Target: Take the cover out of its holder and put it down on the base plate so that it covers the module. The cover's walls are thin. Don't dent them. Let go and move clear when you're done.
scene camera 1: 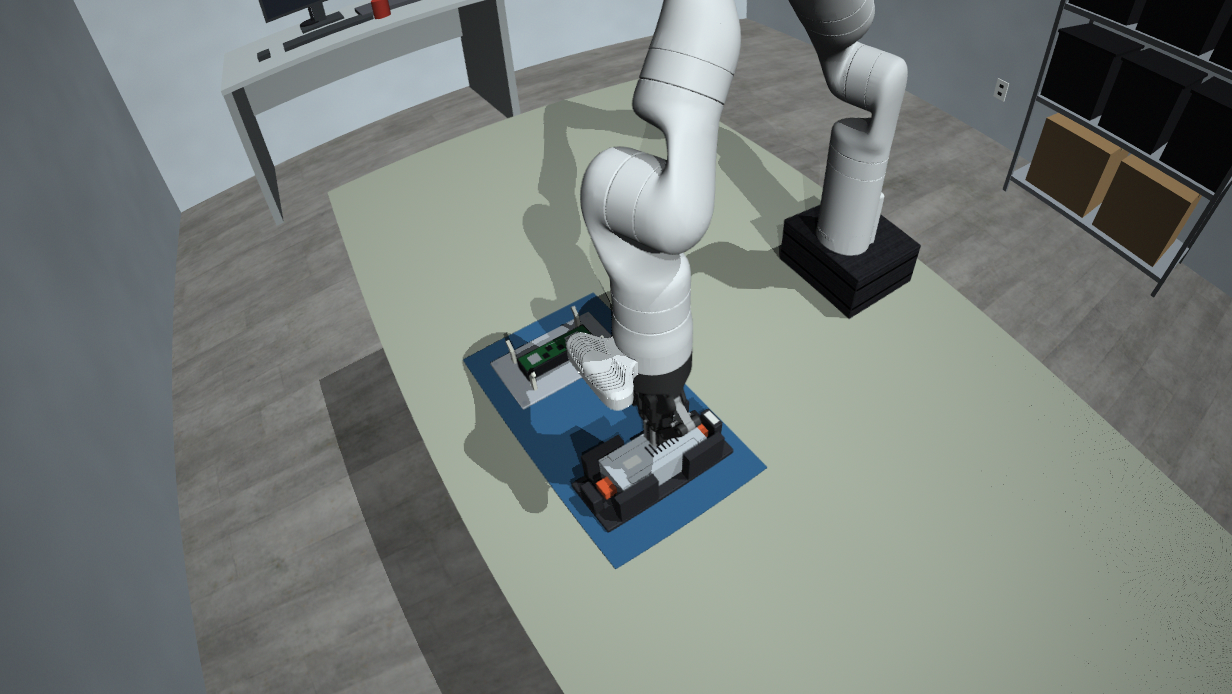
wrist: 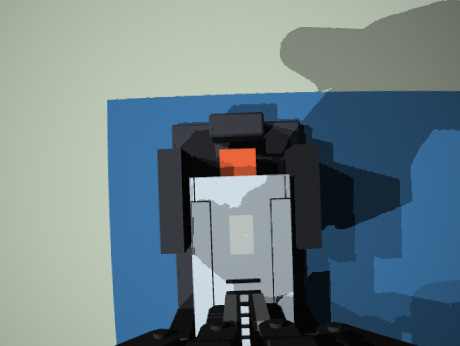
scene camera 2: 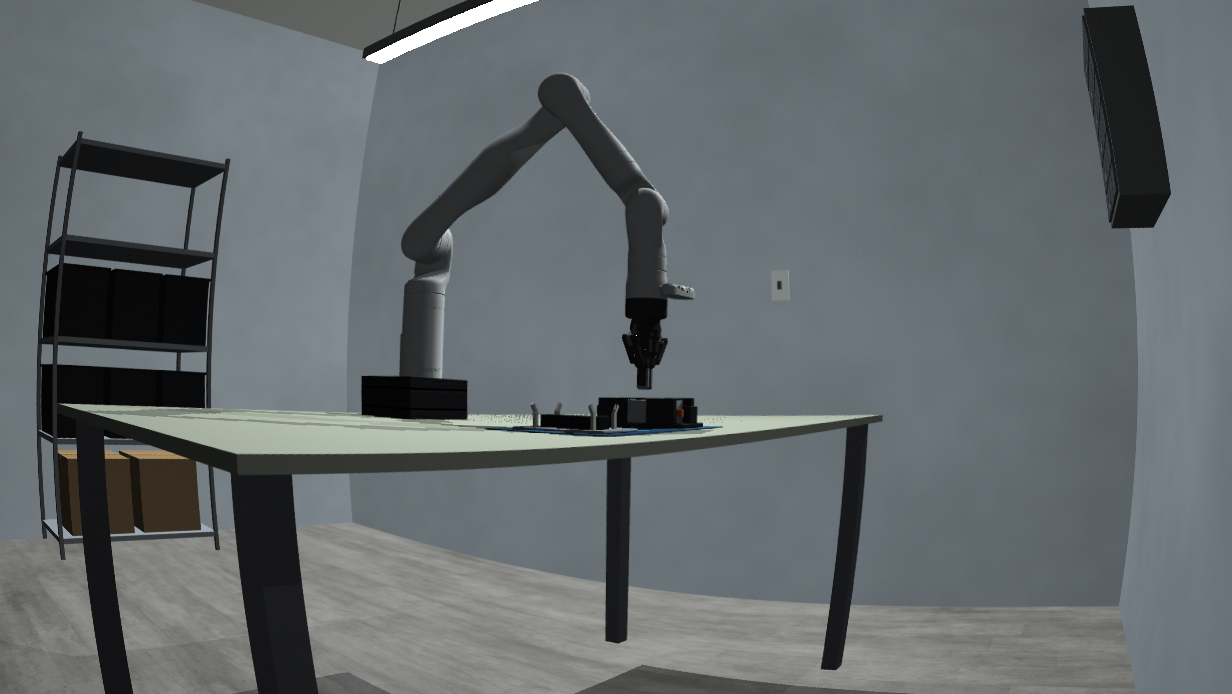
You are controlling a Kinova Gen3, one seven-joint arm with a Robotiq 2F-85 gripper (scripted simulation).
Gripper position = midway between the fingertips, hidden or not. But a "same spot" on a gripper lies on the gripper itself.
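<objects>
I can see my gripper in the wrist view, in scene camera 2 and in scene camera 1 [656, 438]. On my gripper, [wrist: 259, 320] and [scene camera 2: 648, 368] are the same spot.
</objects>
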